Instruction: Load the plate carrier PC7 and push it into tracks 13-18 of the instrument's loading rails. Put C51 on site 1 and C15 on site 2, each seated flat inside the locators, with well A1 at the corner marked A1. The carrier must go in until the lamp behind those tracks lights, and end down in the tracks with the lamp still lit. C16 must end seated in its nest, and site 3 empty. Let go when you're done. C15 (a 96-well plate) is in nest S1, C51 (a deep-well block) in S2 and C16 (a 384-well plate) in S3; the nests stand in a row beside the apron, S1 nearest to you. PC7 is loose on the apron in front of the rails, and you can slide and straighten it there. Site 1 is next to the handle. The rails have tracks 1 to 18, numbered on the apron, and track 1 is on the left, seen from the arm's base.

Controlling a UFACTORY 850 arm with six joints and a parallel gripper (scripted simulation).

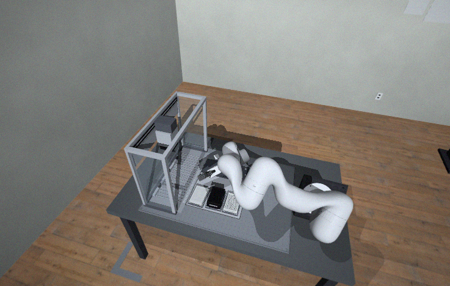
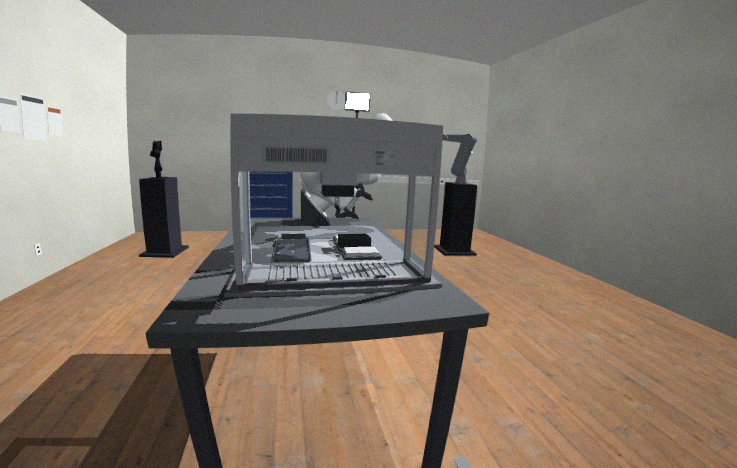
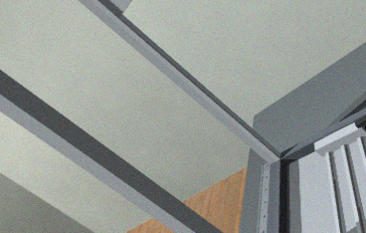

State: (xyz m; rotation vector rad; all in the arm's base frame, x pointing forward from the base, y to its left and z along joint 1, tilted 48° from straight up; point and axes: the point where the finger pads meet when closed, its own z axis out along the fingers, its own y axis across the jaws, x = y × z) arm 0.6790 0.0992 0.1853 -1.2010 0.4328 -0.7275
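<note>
Right now the white 96-well plate C15 is 200 mm behind my hand, 30 mm to the right of it and 170 mm below it. The rest, counted from my hand: nest S1: 200 mm behind, 30 mm to the right, 190 mm below; then black deep-well block C51: 100 mm behind, 20 mm to the right, 160 mm below; then nest S2: 100 mm behind, 20 mm to the right, 190 mm below.
</note>
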